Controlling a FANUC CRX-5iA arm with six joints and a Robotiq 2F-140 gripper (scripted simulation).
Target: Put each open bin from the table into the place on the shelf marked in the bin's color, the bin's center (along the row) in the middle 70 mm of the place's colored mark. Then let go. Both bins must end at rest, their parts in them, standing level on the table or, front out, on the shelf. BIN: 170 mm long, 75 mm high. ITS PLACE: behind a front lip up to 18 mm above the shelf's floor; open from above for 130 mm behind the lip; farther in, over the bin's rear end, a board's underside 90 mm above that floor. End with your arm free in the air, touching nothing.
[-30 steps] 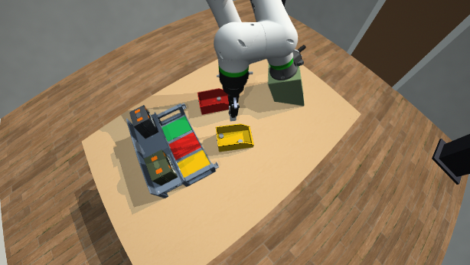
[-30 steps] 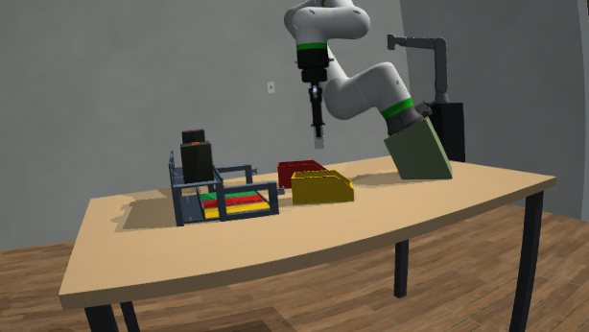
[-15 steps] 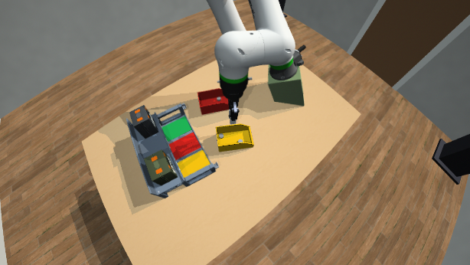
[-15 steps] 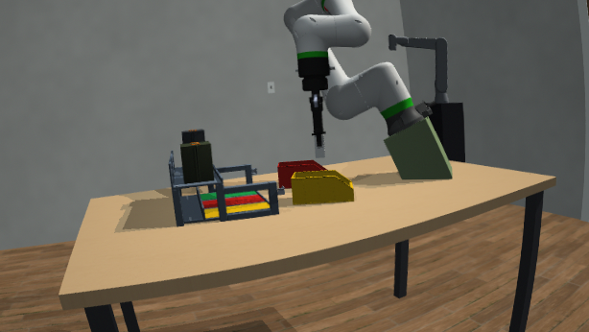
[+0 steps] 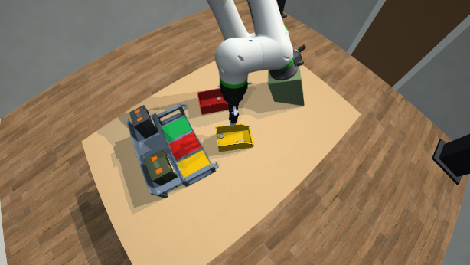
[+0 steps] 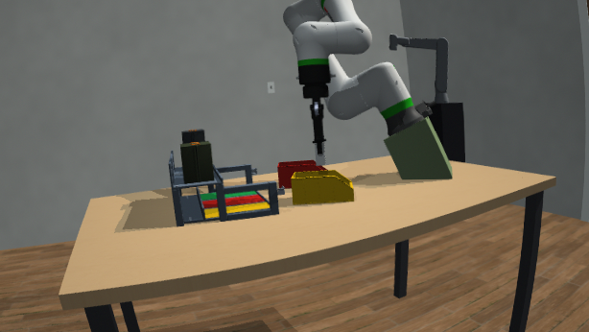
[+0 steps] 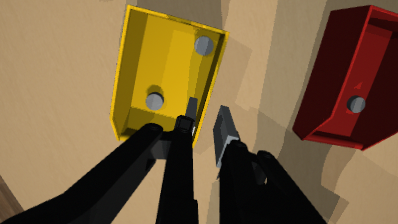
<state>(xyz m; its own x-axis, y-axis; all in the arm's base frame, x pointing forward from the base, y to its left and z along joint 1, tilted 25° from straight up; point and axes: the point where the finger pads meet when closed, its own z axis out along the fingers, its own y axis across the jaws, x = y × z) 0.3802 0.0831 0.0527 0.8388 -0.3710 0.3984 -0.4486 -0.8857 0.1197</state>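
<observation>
My hand is 20 mm short of the yellow bin, 40 mm to the right of it and 90 mm above it. Also, from my hand: red bin (30 mm behind, 190 mm to the right, 90 mm below).
</observation>
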